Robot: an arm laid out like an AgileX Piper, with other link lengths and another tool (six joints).
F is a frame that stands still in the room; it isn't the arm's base.
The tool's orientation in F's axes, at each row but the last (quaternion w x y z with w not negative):
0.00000, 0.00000, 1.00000, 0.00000
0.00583, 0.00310, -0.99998, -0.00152
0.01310, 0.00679, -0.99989, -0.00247
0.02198, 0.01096, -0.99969, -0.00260
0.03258, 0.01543, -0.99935, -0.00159
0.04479, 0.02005, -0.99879, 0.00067
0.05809, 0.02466, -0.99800, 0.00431
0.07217, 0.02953, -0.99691, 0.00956
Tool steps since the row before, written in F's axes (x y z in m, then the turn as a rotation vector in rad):
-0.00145, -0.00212, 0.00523, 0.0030, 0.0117, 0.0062
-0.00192, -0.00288, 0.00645, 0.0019, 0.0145, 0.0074
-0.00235, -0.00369, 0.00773, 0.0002, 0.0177, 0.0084
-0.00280, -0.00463, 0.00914, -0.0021, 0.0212, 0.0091
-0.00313, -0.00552, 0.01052, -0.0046, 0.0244, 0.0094
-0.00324, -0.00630, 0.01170, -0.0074, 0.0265, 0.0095
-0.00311, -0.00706, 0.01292, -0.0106, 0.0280, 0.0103
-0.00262, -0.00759, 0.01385, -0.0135, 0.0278, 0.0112
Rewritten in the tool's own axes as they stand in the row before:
0.00145, -0.00212, -0.00523, -0.0030, 0.0117, -0.0062
0.00201, -0.00285, -0.00644, -0.0019, 0.0145, -0.0074
0.00260, -0.00362, -0.00768, -0.0002, 0.0177, -0.0083
0.00330, -0.00452, -0.00903, 0.0020, 0.0213, -0.0089
0.00398, -0.00538, -0.01031, 0.0044, 0.0246, -0.0090
0.00452, -0.00616, -0.01134, 0.0072, 0.0268, -0.0089
0.00493, -0.00697, -0.01239, 0.0103, 0.0284, -0.0093
0.00503, -0.00762, -0.01315, 0.0134, 0.0284, -0.0098

